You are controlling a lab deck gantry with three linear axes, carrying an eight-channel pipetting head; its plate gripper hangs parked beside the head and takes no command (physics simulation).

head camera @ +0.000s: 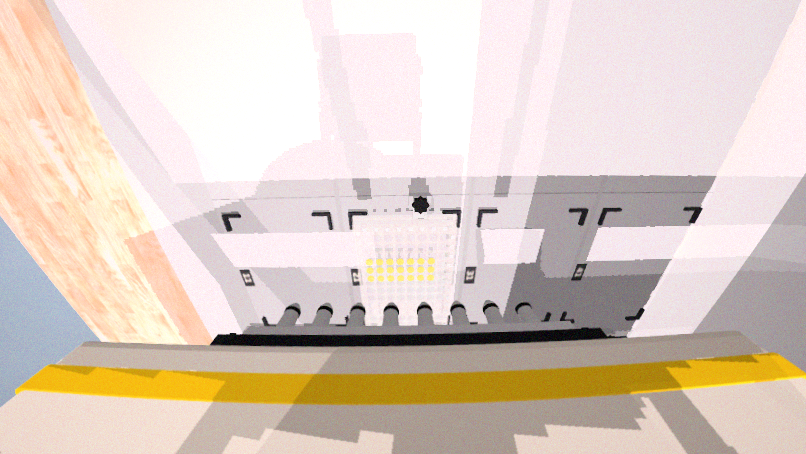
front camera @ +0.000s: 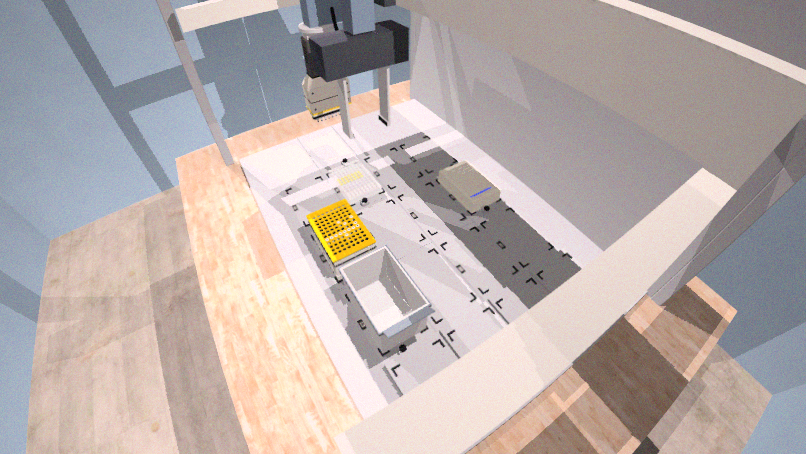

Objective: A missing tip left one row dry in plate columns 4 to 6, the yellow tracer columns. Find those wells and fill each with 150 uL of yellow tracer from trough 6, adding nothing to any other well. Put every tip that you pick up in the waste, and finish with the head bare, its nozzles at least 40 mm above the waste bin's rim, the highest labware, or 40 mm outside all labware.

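Observation:
The pipetting head hangs over the back of the deck, behind the plate. Its eight nozzles show no tips. The clear well plate has three lines of yellow wells. In the head camera view, each line shows seven yellow wells and a pale place at its right end. The yellow tip rack shows some pale tips and many dark holes. The grey waste bin stands in front of it. My plate gripper hangs parked beside the head, its two fingers apart and empty.
A beige box with a blue strip stands on the right of the deck; trough 6 cannot be told apart. Black knobs stand at the plate's ends. A tall side wall and a front beam bound the deck.

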